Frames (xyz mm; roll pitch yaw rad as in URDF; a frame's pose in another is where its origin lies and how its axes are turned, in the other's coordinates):
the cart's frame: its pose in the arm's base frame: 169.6 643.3 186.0 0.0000 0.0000 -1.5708
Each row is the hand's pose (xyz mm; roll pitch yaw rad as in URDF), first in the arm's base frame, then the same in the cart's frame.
Working: the arm's base frame: its pose in the cart's frame: 643.3 -169.6 -186.0 0.0000 0.0000 1.5708

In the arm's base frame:
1: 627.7 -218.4 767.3 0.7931 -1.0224 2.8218
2: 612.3 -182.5 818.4 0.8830 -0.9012 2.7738
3: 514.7 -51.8 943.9 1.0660 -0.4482 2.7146
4: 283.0 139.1 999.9 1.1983 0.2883 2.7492
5: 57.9 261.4 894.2 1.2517 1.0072 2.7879
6: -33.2 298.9 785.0 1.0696 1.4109 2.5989
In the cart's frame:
1: 861.7 458.1 581.3 0.7931 -1.0224 -1.8906
2: 825.8 442.7 632.4 0.8830 -0.9012 -1.9386
3: 695.1 345.1 757.9 1.0660 -0.4482 -1.9978
4: 504.2 113.4 813.9 1.1983 0.2883 -1.9632
5: 381.9 -111.7 708.2 1.2517 1.0072 -1.9245
6: 344.4 -202.8 599.0 1.0696 1.4109 -2.1135

